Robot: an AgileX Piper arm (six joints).
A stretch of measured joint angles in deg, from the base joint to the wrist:
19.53 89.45 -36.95 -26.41 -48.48 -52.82
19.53 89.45 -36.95 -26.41 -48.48 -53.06
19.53 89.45 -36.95 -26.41 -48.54 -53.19
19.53 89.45 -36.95 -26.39 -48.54 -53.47
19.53 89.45 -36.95 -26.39 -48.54 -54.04
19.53 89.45 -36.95 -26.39 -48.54 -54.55
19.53 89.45 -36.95 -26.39 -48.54 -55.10
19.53 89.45 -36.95 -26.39 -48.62 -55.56
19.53 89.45 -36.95 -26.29 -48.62 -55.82
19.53 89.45 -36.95 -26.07 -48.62 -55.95
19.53 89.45 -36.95 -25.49 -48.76 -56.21
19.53 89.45 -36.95 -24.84 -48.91 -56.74
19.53 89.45 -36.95 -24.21 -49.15 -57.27
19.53 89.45 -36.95 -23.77 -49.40 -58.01
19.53 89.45 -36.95 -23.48 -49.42 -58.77
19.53 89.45 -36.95 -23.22 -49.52 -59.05
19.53 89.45 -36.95 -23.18 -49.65 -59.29
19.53 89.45 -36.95 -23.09 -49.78 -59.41
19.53 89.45 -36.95 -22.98 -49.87 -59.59
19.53 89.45 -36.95 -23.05 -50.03 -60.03
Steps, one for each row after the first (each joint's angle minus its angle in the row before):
0.00 0.00 0.00 0.00 0.00 -0.24
0.00 0.00 0.00 0.00 -0.06 -0.13
0.00 0.00 0.00 0.02 0.00 -0.28
0.00 0.00 0.00 0.00 0.00 -0.57
0.00 0.00 0.00 0.00 0.00 -0.51
0.00 0.00 0.00 0.00 0.00 -0.55
0.00 0.00 0.00 0.00 -0.08 -0.46
0.00 0.00 0.00 0.10 0.00 -0.26
0.00 0.00 0.00 0.22 0.00 -0.13
0.00 0.00 0.00 0.58 -0.14 -0.26
0.00 0.00 0.00 0.65 -0.15 -0.53
0.00 0.00 0.00 0.63 -0.24 -0.53
0.00 0.00 0.00 0.44 -0.25 -0.74
0.00 0.00 0.00 0.29 -0.02 -0.76
0.00 0.00 0.00 0.26 -0.10 -0.28
0.00 0.00 0.00 0.04 -0.13 -0.24
0.00 0.00 0.00 0.09 -0.13 -0.12
0.00 0.00 0.00 0.11 -0.09 -0.18
0.00 0.00 0.00 -0.07 -0.16 -0.44

